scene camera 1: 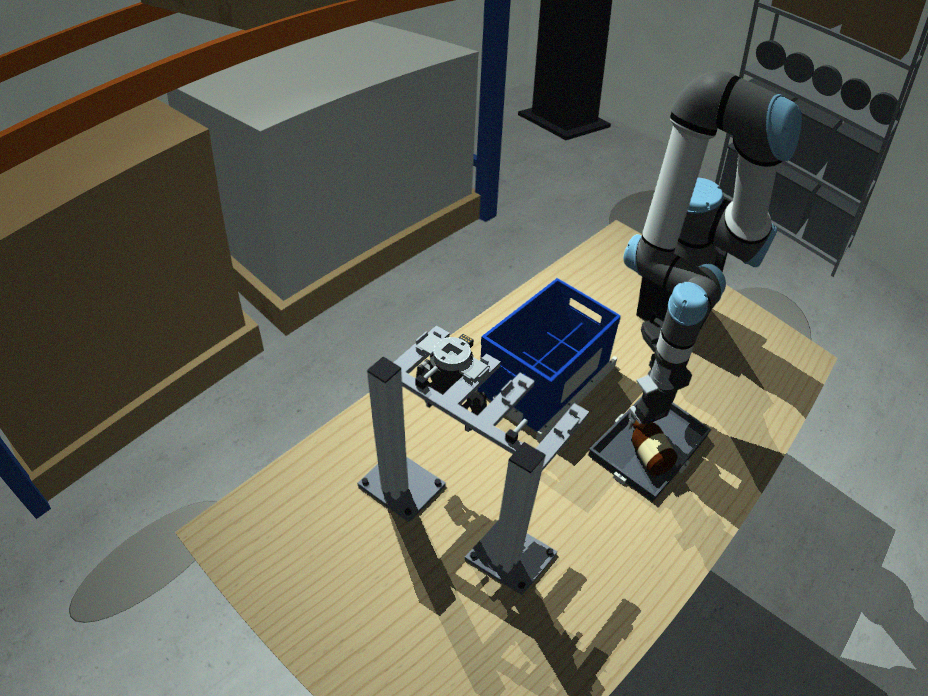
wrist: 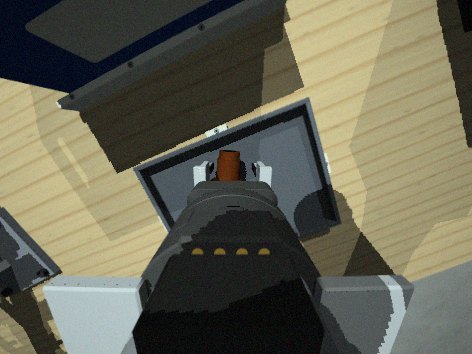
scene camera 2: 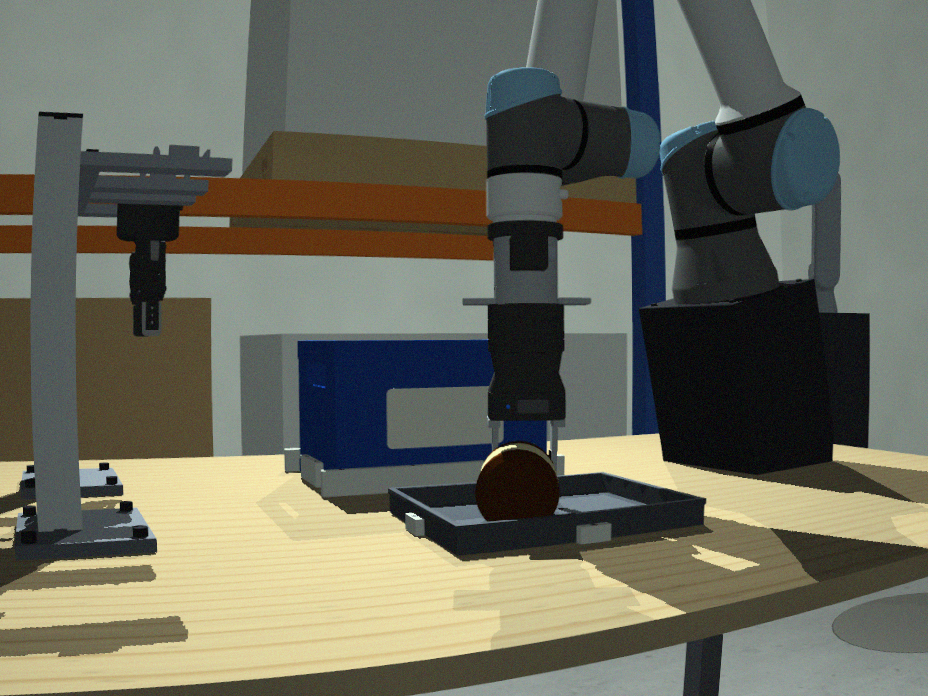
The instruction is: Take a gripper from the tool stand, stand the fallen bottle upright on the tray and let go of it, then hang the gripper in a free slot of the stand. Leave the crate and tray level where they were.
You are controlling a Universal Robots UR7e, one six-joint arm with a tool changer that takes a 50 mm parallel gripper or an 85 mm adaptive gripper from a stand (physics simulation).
Note:
In view: a blue crate (scene camera 2: pixel 362 403), a dark tray (scene camera 2: pixel 452 519), a brown bottle (scene camera 2: pixel 518 479) and a gripper (scene camera 2: pixel 149 226).
The blue crate is seen too in scene camera 1 (scene camera 1: pixel 546 339) and in the wrist view (wrist: pixel 60 52). The dark tray is seen too in scene camera 1 (scene camera 1: pixel 614 450) and in the wrist view (wrist: pixel 287 139). The brown bottle shows as well in scene camera 1 (scene camera 1: pixel 654 449) and in the wrist view (wrist: pixel 228 164).

